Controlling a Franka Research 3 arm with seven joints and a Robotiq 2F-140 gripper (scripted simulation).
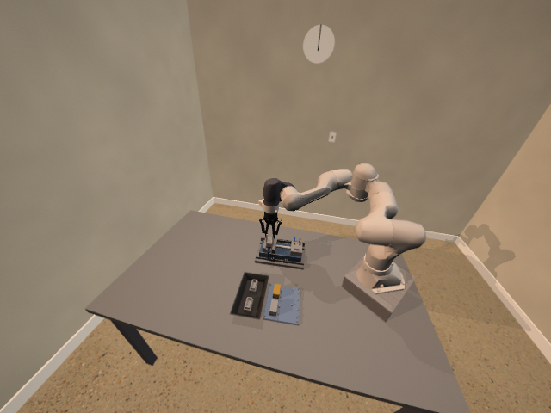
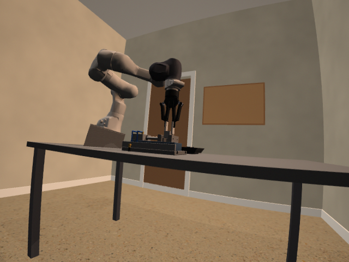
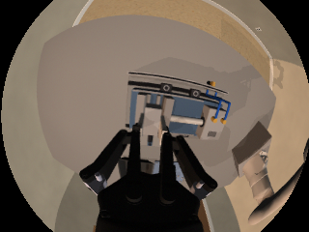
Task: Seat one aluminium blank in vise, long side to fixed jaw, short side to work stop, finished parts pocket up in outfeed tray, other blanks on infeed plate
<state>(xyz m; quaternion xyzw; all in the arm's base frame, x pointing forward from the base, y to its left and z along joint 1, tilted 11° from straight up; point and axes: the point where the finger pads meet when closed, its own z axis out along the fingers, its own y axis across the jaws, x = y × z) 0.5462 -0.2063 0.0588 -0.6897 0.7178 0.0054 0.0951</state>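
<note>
Right now the vise is 70 mm behind my hand and 100 mm below it. Also, from my hand: brass blank: 80 mm behind, 280 mm to the left, 110 mm below.
</note>
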